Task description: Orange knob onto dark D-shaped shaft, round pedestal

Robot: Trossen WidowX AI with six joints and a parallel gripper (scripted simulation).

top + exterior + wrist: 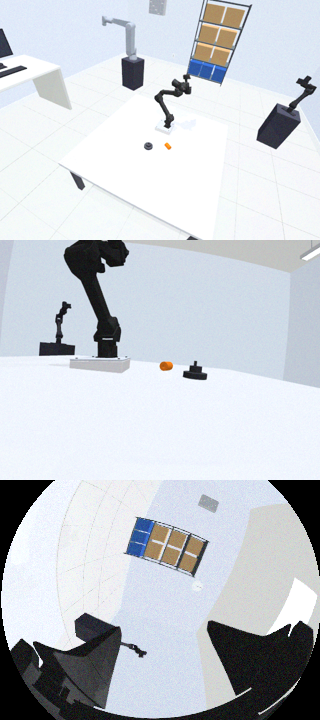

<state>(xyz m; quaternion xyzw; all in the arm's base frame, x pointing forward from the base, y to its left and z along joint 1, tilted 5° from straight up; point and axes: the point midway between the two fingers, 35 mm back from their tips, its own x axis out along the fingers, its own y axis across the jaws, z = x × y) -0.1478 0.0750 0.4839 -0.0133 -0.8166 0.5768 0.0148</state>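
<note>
Right now my gripper tip is 490 mm above the orange knob, 440 mm short of it and 80 mm to the right of it. From my gripper tip the other things lie so: round dark pedestal (550 mm ahead, 480 mm below, 70 mm to the right).
</note>
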